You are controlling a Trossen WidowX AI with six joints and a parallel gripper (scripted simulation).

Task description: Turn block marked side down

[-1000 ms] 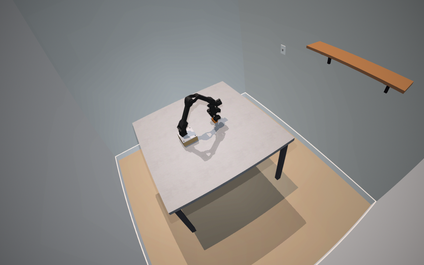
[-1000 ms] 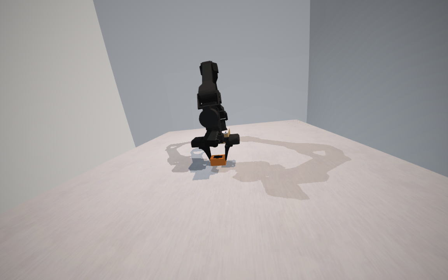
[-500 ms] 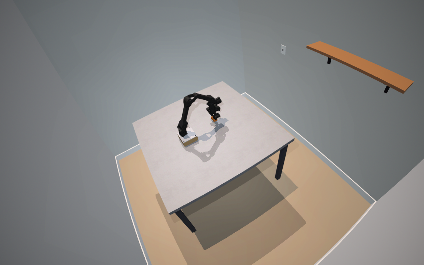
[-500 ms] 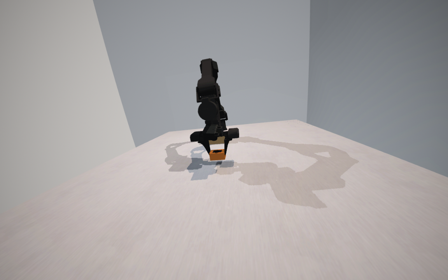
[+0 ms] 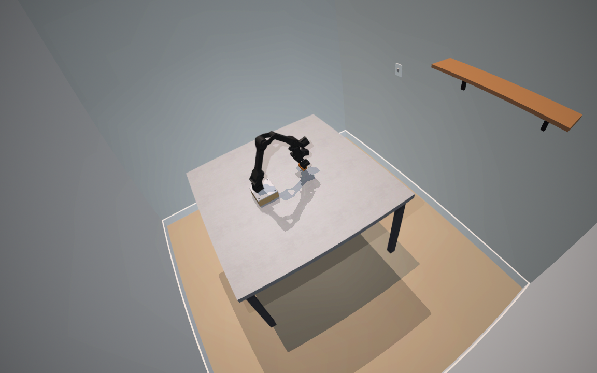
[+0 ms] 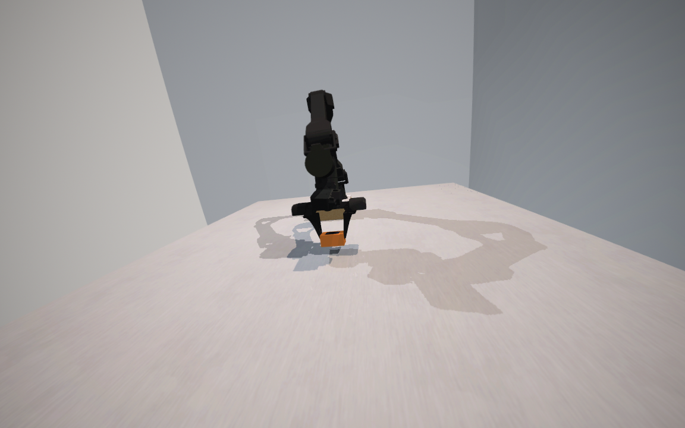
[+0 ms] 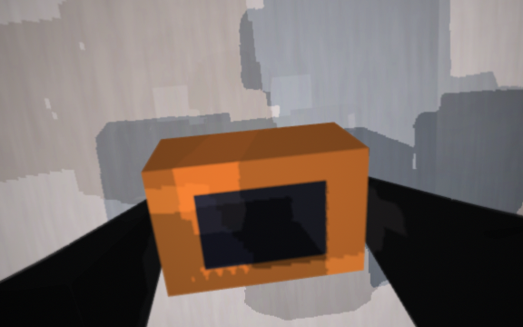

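Right now the orange block is 1 cm above my gripper tip.
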